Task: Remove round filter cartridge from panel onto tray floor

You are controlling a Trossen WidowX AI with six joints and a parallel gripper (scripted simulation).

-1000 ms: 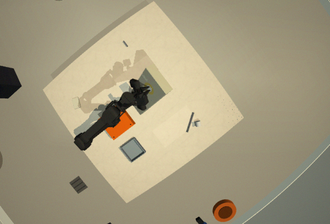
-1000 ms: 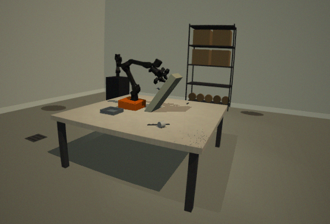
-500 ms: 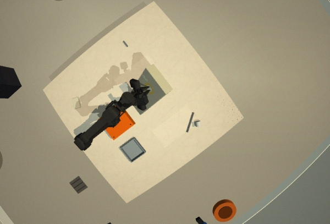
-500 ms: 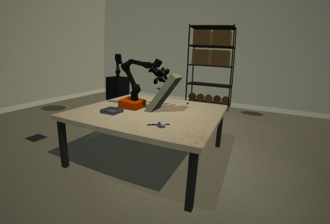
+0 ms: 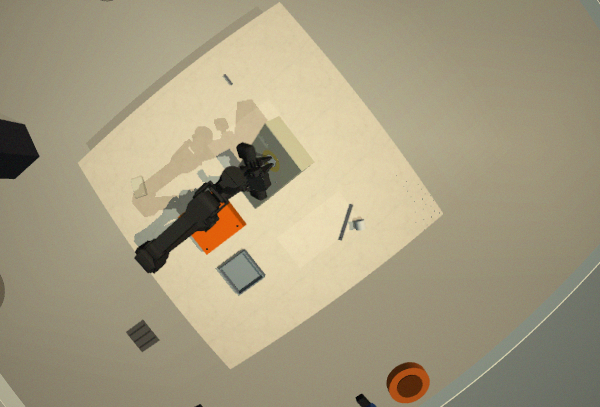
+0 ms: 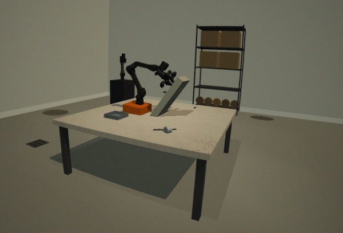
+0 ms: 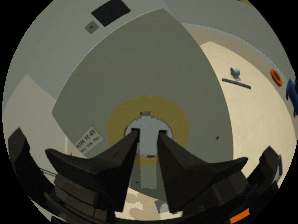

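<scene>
Right now the white filter cartridge is 10 mm ahead of my gripper tip and 10 mm below it. From my gripper tip the other things lie so: grey tray: 410 mm behind, 310 mm to the right, 270 mm below; small pale block: 610 mm behind, 290 mm to the left, 270 mm below.
</scene>
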